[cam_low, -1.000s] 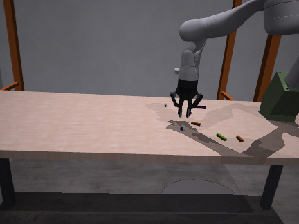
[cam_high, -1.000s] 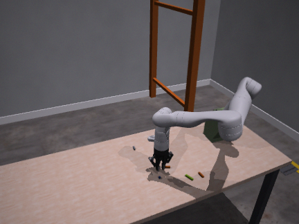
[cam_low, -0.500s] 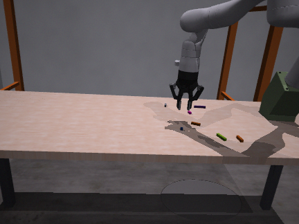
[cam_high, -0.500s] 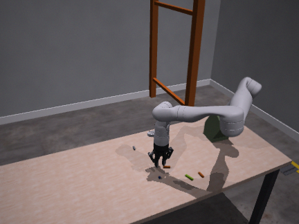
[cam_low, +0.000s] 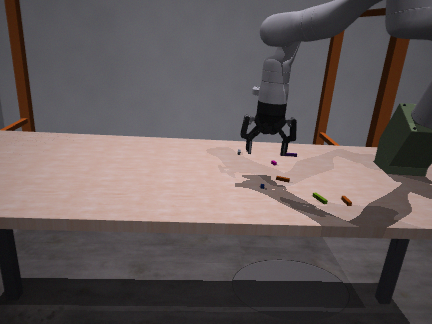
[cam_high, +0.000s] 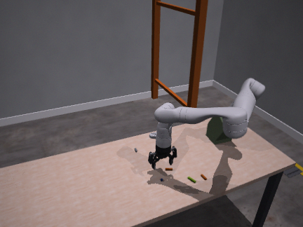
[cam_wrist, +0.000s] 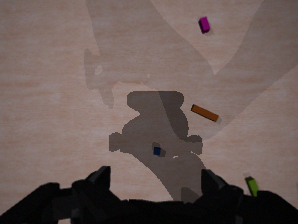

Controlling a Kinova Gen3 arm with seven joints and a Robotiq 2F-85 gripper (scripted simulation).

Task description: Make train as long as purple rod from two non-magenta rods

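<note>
The lime rod is 150 mm behind my hand, 100 mm below it and 70 mm to the left of it. The rest, counted from my hand: magenta rod: 200 mm to the right, 100 mm below, 80 mm behind; blue rod: 100 mm below; grey rod: 300 mm to the right, 100 mm below, 20 mm ahead.
</note>
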